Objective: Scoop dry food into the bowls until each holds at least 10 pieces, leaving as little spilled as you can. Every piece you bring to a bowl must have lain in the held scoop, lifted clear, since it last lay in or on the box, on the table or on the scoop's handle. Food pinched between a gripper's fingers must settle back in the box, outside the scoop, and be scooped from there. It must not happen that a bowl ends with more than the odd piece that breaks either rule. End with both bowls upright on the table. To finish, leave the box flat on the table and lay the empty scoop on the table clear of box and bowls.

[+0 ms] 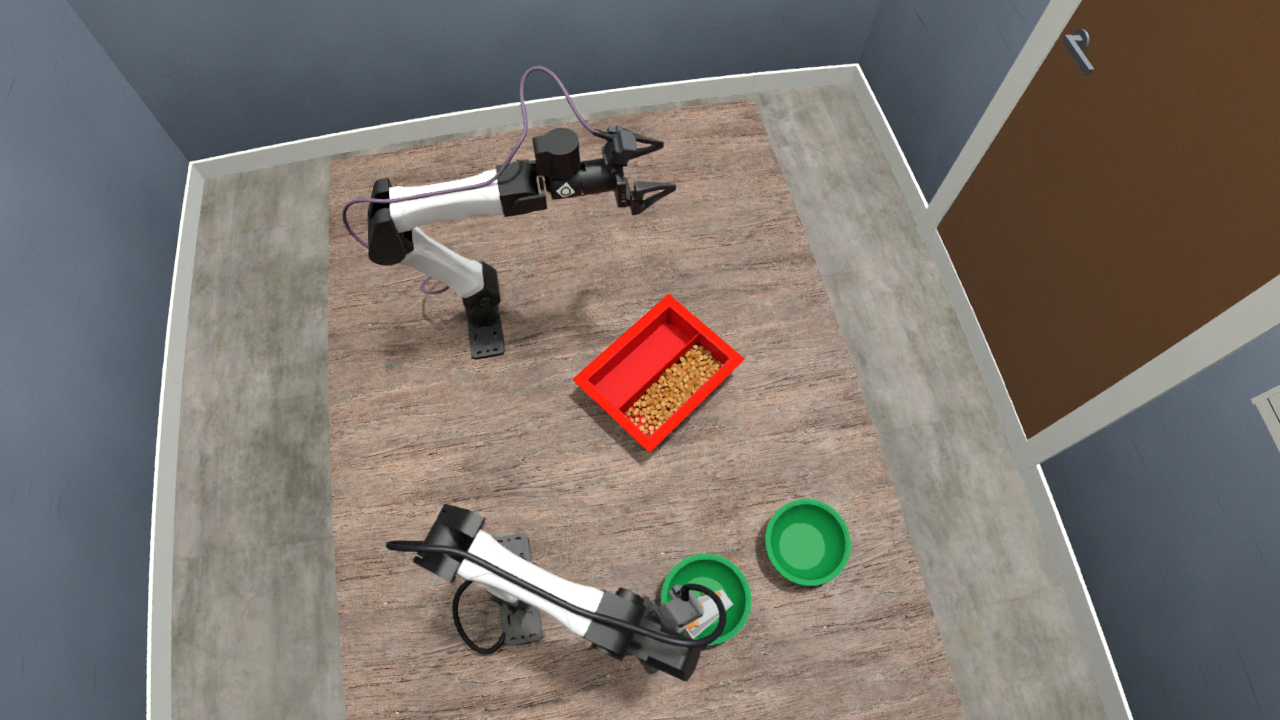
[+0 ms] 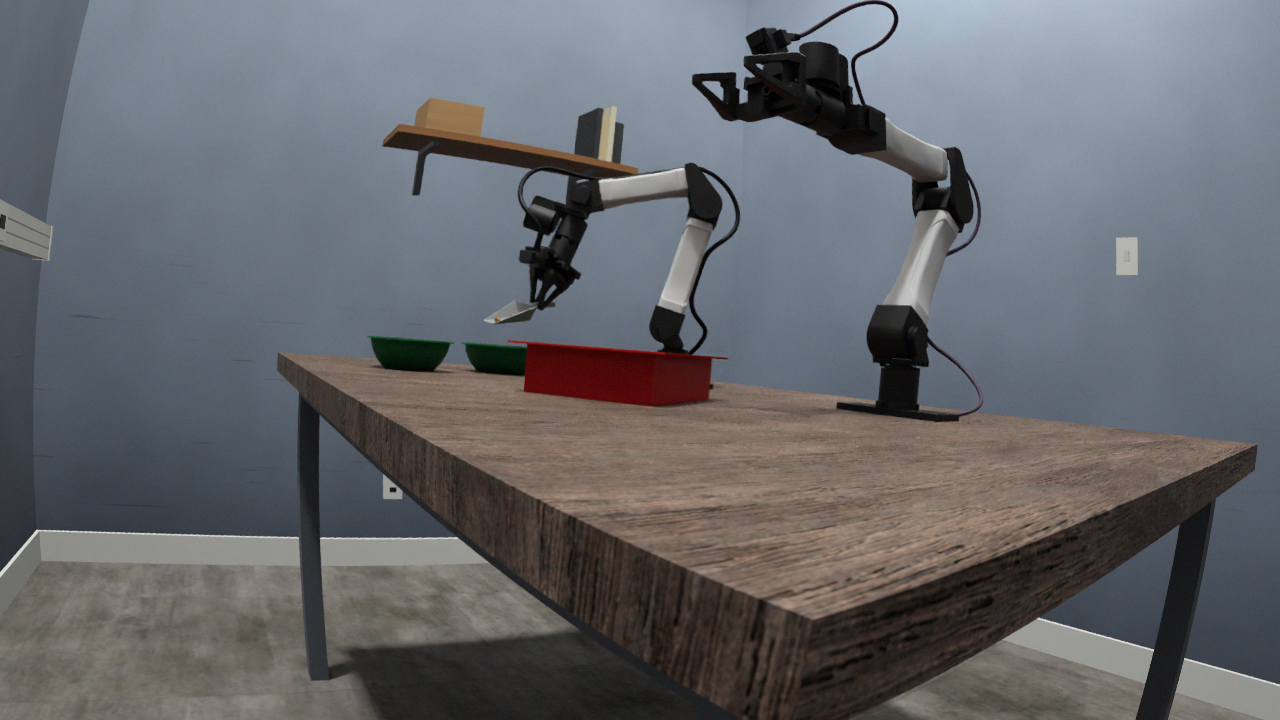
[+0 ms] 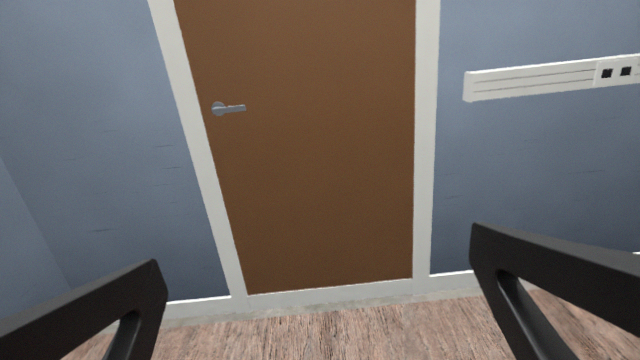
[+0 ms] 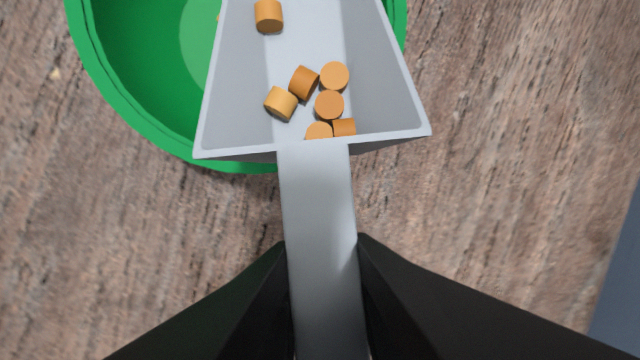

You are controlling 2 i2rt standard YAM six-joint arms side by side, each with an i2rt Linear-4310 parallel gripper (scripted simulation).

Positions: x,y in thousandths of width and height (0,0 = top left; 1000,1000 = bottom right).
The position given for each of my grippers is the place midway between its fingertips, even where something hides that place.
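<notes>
Red box (image 1: 483,524), my left gripper (image 1: 524,230). My left gripper (image 2: 561,98), my right gripper (image 2: 418,428), red box (image 2: 505,526), green bowl (image 2: 396,501). My left gripper (image 3: 493,718); red box out of frame in image 3. My right gripper (image 4: 505,710), grey scoop (image 4: 498,593); red box out of frame in image 4.
</notes>
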